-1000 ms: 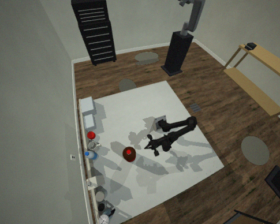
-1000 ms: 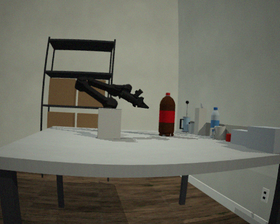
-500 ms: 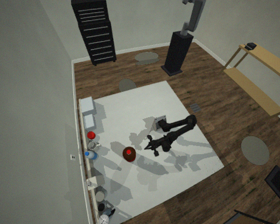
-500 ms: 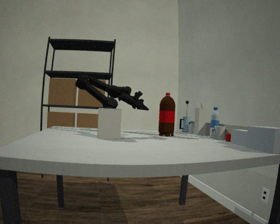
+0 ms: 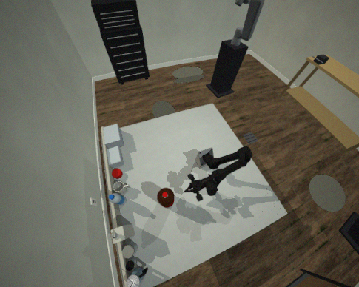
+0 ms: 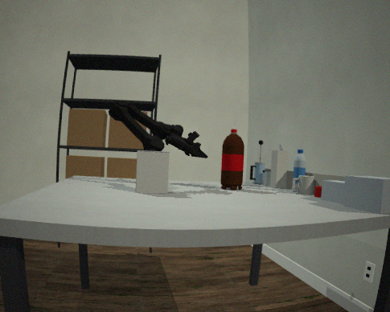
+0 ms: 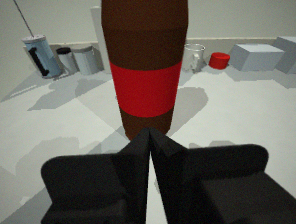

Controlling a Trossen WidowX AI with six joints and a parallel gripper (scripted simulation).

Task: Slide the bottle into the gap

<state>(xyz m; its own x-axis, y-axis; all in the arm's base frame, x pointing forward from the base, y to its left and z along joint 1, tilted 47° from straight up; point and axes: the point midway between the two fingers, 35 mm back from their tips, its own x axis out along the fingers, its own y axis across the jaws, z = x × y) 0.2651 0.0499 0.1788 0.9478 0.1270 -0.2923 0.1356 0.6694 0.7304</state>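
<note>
The brown cola bottle lies 16 cm ahead of my hand, 3 cm to the right of it and 2 cm below it. Also, from my hand: french press: 51 cm ahead, 30 cm to the left, 3 cm below; water bottle: 48 cm ahead, 18 cm to the right, 6 cm below.
</note>
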